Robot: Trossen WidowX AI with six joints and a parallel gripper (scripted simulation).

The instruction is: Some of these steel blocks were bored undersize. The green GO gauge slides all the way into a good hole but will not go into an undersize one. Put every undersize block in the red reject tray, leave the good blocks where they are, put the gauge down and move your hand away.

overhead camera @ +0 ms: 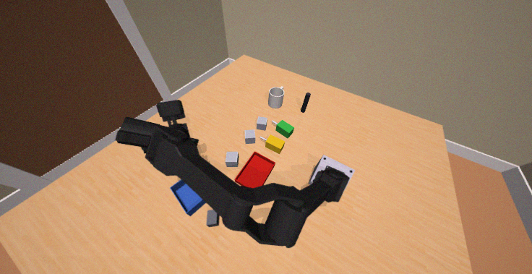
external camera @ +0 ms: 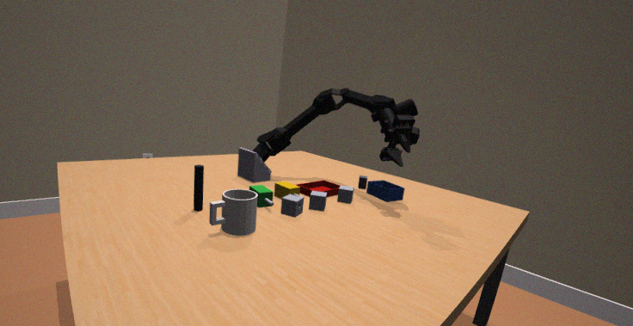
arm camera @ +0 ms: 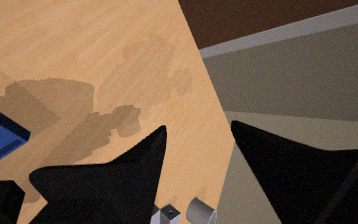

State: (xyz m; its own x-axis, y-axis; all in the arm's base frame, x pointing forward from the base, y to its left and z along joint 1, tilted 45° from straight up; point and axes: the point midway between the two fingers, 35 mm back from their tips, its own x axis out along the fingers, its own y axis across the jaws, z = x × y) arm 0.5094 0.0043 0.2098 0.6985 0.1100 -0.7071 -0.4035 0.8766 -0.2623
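My gripper tip is now 27 cm past the green gauge, 30 cm to the left of it and 15 cm above it. The rest, counted from my gripper tip: dark grey block 23 cm behind, 16 cm to the left, 15 cm below; blue tray 12 cm behind, 13 cm to the left, 16 cm below; steel block 18 cm behind, 18 cm to the right, 15 cm below.
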